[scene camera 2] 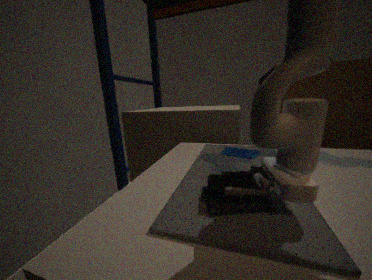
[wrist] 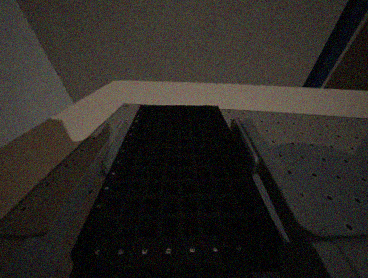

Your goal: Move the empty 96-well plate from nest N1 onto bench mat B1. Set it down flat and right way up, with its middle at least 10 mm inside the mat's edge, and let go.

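The black 96-well plate (scene camera 2: 231,178) (wrist: 172,175) is level and right way up, a little above the dark nest N1 (scene camera 2: 240,205) on the perforated board. My gripper (scene camera 2: 230,184) (wrist: 176,145) is shut on the plate, with one finger along each long side. A row of small pale marks shows along the plate's near edge in the wrist view. A flat blue mat (scene camera 2: 241,152) lies at the board's far end in the scene view; it looks like bench mat B1, but no label is readable. The nest is mostly shadowed, and the plate hides it in the wrist view.
The grey perforated board (scene camera 2: 175,220) (wrist: 330,175) lies on the pale table (scene camera 2: 107,220) (wrist: 200,92). A large box-like block (scene camera 2: 180,135) stands behind the table. A blue upright frame (scene camera 2: 106,82) stands at the left. The arm's shadow falls across the board's front.
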